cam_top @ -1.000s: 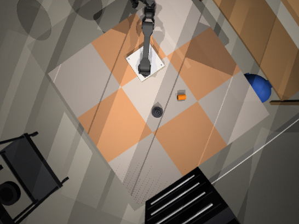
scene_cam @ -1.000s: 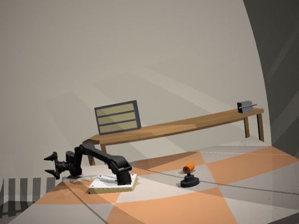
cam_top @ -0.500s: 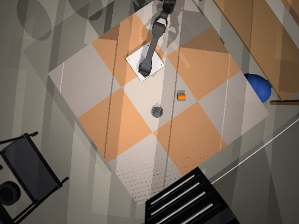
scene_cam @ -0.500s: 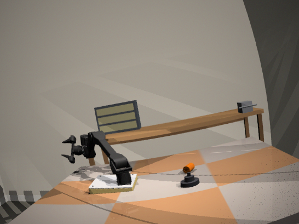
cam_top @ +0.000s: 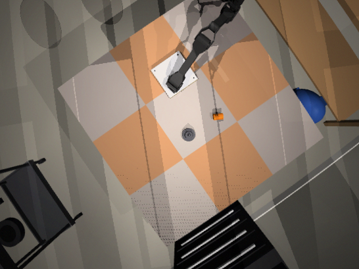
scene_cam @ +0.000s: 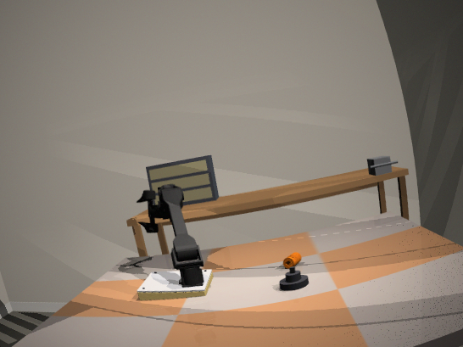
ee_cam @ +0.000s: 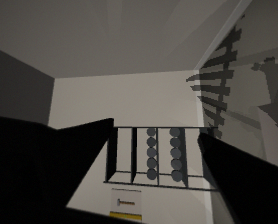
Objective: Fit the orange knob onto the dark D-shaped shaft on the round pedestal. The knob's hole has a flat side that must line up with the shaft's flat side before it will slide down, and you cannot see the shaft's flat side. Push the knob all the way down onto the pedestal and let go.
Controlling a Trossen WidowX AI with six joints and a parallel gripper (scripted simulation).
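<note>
My gripper tip is now 58 cm to the left of the orange knob, 53 cm short of it and 20 cm above it. From my gripper tip the other things lie so: round dark pedestal (80 cm to the right, 48 cm ahead, 19 cm below).
</note>
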